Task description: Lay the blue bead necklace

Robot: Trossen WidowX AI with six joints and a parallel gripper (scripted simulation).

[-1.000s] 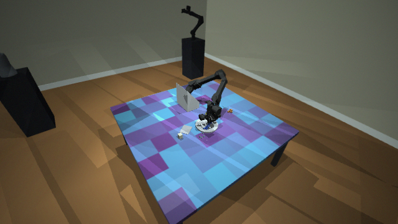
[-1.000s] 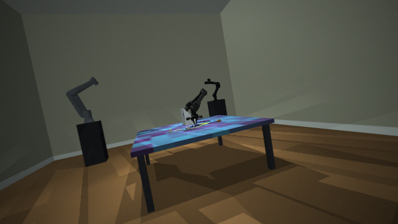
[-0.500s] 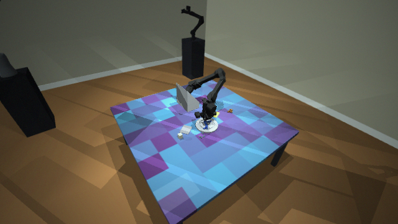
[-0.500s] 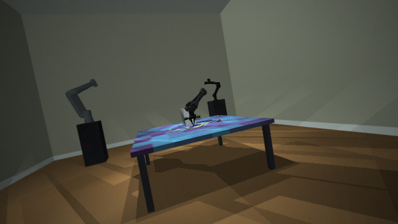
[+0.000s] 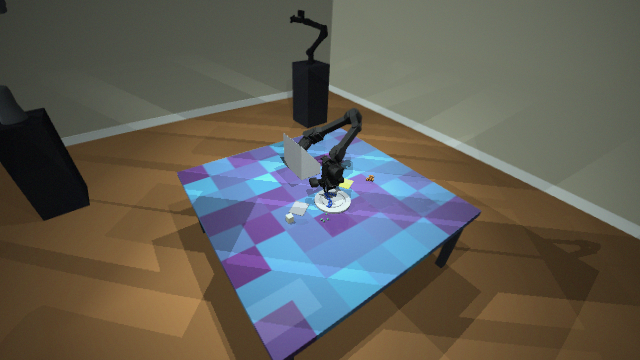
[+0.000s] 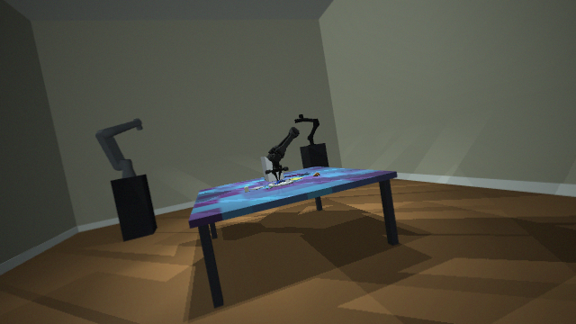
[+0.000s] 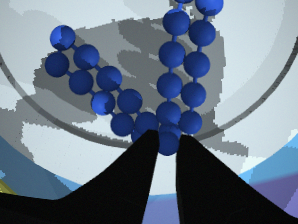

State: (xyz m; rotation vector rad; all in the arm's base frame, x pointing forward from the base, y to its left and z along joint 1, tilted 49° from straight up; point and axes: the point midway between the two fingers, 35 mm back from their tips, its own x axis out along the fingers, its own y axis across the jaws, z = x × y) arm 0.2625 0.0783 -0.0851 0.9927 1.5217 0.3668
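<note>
The round white bead board is 60 mm ahead of my gripper tip and 10 mm below it. Also, from my gripper tip: cream cube: 50 mm ahead, 280 mm to the right; yellow patch: 40 mm behind, 160 mm to the left, 20 mm below; flat grey square: 180 mm to the right, 20 mm below.
</note>
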